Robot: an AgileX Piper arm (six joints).
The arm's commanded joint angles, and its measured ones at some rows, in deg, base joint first. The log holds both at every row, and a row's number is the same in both.
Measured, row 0:
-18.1, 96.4, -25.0, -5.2, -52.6, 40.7
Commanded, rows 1 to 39:
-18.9, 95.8, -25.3, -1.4, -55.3, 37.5
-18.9, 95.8, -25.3, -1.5, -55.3, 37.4
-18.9, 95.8, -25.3, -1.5, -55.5, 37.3
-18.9, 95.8, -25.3, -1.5, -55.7, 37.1
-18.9, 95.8, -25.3, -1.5, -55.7, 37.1
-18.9, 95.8, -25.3, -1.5, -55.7, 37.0
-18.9, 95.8, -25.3, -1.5, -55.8, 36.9
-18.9, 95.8, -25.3, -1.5, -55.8, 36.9
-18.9, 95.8, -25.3, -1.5, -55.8, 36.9
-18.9, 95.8, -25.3, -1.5, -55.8, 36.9
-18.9, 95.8, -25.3, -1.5, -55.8, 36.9
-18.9, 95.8, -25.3, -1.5, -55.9, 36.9
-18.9, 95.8, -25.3, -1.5, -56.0, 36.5
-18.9, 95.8, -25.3, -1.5, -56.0, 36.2
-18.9, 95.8, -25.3, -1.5, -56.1, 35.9
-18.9, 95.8, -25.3, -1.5, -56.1, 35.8
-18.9, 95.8, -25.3, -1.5, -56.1, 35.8
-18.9, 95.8, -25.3, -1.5, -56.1, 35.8
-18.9, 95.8, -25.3, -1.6, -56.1, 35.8
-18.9, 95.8, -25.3, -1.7, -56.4, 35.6
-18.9, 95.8, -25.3, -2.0, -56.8, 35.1
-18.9, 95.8, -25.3, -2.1, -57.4, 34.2
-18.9, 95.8, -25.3, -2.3, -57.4, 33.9
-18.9, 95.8, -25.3, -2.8, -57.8, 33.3
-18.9, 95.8, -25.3, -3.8, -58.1, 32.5
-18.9, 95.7, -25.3, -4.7, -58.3, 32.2
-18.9, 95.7, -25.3, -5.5, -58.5, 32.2
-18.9, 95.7, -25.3, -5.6, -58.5, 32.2
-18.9, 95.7, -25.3, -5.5, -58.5, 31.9
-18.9, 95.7, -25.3, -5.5, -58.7, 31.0
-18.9, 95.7, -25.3, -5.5, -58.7, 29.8
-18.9, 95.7, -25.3, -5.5, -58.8, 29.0
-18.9, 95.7, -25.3, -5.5, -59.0, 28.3
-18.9, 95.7, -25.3, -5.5, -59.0, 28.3
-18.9, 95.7, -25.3, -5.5, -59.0, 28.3
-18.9, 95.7, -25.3, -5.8, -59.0, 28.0
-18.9, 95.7, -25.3, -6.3, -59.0, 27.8
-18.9, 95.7, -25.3, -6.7, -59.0, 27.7
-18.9, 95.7, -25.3, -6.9, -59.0, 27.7
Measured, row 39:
-18.6, 96.4, -25.0, -5.9, -56.9, 28.8
